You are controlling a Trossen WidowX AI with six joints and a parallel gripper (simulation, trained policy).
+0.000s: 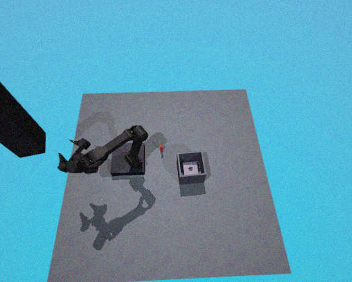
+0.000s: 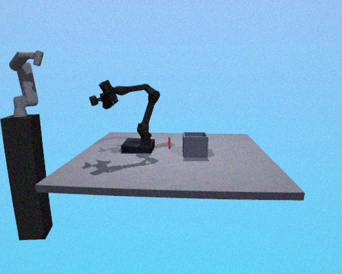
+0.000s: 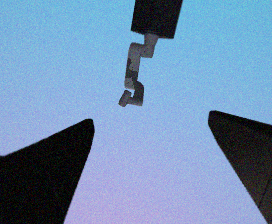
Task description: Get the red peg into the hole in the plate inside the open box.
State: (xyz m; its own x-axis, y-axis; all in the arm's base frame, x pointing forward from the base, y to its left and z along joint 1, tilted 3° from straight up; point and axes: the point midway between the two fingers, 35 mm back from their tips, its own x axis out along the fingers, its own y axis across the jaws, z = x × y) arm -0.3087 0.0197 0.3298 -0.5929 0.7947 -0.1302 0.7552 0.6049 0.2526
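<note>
Right now the red peg is 50 cm ahead of my gripper tip, 34 cm below it and 5 cm to the left of it.
</note>
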